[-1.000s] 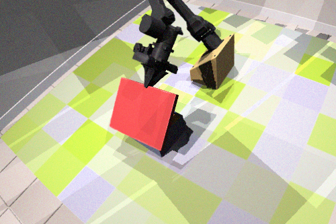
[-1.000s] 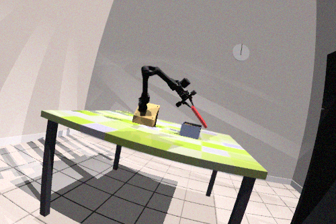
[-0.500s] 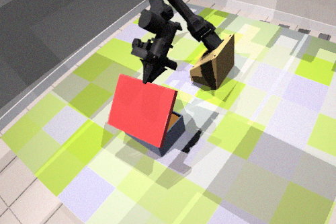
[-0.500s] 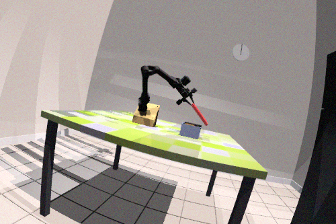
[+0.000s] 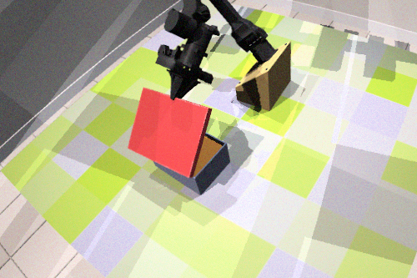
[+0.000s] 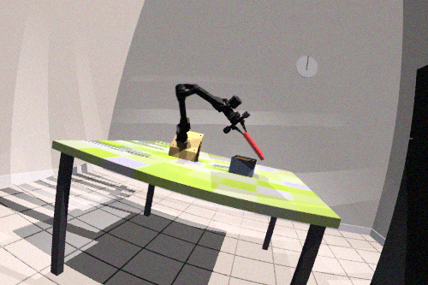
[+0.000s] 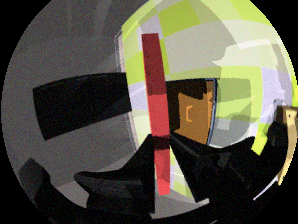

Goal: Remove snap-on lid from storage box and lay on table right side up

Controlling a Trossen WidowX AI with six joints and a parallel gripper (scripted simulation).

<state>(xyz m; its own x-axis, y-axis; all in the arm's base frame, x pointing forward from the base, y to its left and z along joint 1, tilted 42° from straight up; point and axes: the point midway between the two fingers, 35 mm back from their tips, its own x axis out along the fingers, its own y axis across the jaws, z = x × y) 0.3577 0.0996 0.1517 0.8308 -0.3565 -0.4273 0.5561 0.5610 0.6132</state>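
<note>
The flat red lid lies 60 mm ahead of my gripper tip, 10 mm to the left of it and 50 mm below it. From my gripper tip the other things lie so: box: 30 mm ahead, 30 mm to the left, 190 mm below.
</note>
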